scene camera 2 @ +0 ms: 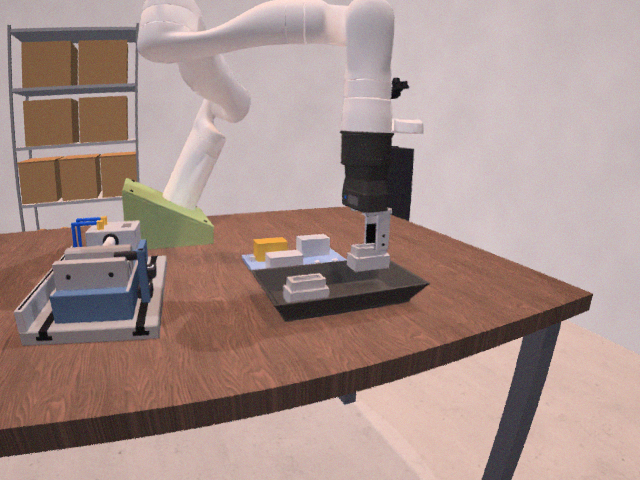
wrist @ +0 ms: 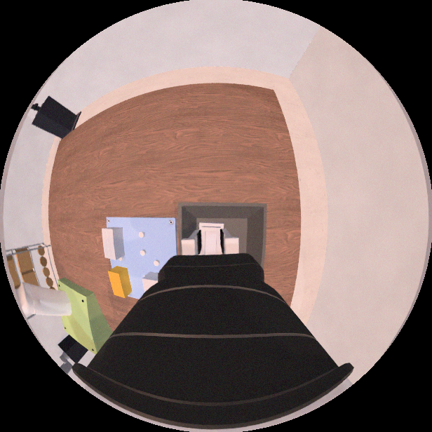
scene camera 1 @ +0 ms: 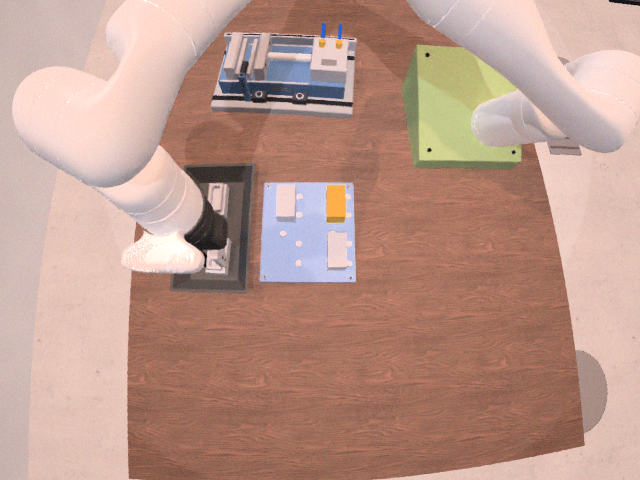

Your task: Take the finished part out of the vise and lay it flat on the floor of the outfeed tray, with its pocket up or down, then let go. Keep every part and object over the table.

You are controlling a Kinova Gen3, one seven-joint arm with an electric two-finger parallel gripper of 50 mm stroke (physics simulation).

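Frame: origin at the arm's base, x ahead, y left, z up, level; millimetres.
Seen in the pictures: gripper, fingertip midpoint: [scene camera 2: 375, 246] [scene camera 1: 214, 261]; arm's base at its link origin: [scene camera 2: 178, 202] [scene camera 1: 492, 124].
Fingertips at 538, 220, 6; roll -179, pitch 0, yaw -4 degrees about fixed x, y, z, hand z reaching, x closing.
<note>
Pixels of each thing's middle, then the offset from my fingertips to it, as dx, dy, dz.
- white finished part at the middle of its body: [scene camera 2: 368, 256] [scene camera 1: 217, 255] -2, -12, -14
- second white part at the middle of its body: [scene camera 2: 306, 288] [scene camera 1: 217, 199] +6, -126, -48
- vise at the middle of its body: [scene camera 2: 103, 269] [scene camera 1: 284, 64] -140, -412, -28
- light blue plate at the middle of its body: [scene camera 1: 308, 230] [scene camera 2: 300, 265] -157, -56, -74
- orange block at the middle of its body: [scene camera 1: 335, 204] [scene camera 2: 270, 249] -211, -95, -52
My gripper [scene camera 2: 370, 249] [wrist: 210, 237] is shut on the white finished part [scene camera 1: 217, 269] [scene camera 2: 368, 261] [wrist: 211, 226], which is stepped and looks level, its narrower side up. It hangs inside the outline of the dark outfeed tray [scene camera 1: 250, 206] [scene camera 2: 356, 301] [wrist: 222, 205], near the end away from the vise. Its underside looks a little above the tray floor; contact is not clear. A second white part [scene camera 1: 217, 195] [scene camera 2: 306, 290] sits in the tray at the end nearer the vise, pocket up. The vise [scene camera 1: 289, 74] [scene camera 2: 95, 304] stands apart from the tray. The arm partly hides the held part in scene camera 1.
A light blue plate [scene camera 1: 315, 227] [scene camera 2: 251, 262] [wrist: 131, 225] beside the tray bears two white blocks, a low white block and pegs, plus an orange block [scene camera 1: 335, 202] [scene camera 2: 269, 248] [wrist: 119, 282]. The green arm base [scene camera 1: 449, 124] [scene camera 2: 165, 222] [wrist: 80, 310] stands farther off.
</note>
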